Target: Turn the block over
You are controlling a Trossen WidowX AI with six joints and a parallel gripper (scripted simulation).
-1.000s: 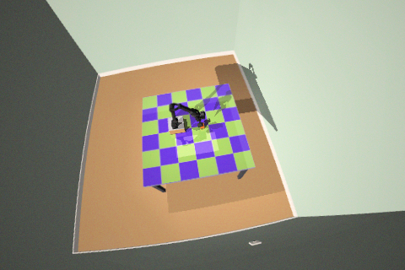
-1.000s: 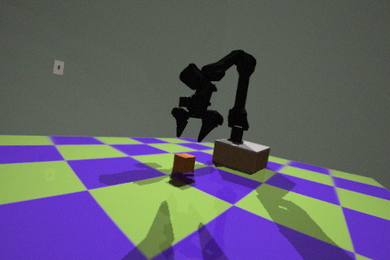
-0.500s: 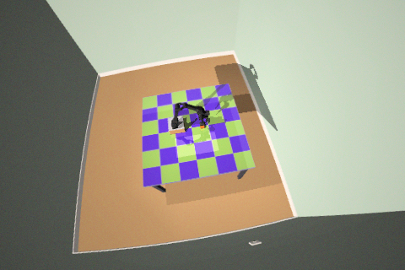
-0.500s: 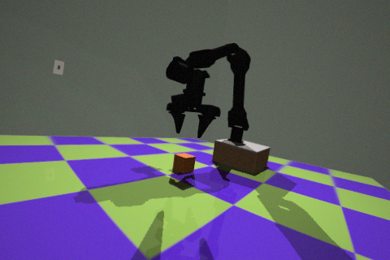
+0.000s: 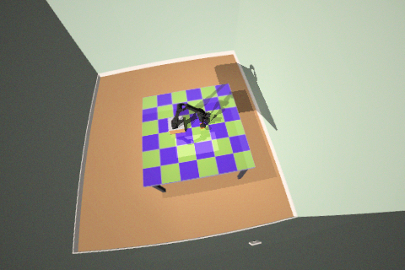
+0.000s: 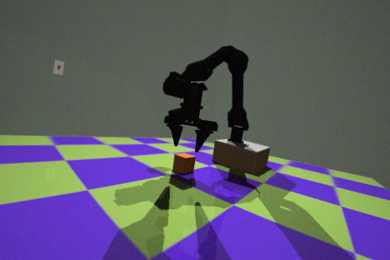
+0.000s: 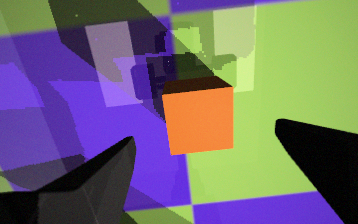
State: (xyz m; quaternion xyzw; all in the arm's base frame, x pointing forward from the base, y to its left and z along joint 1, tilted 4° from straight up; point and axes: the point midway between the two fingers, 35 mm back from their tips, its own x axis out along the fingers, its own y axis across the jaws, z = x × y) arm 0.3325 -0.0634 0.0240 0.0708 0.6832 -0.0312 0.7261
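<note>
My gripper tip is now 1 cm past the orange block and 5 cm above it.
</note>
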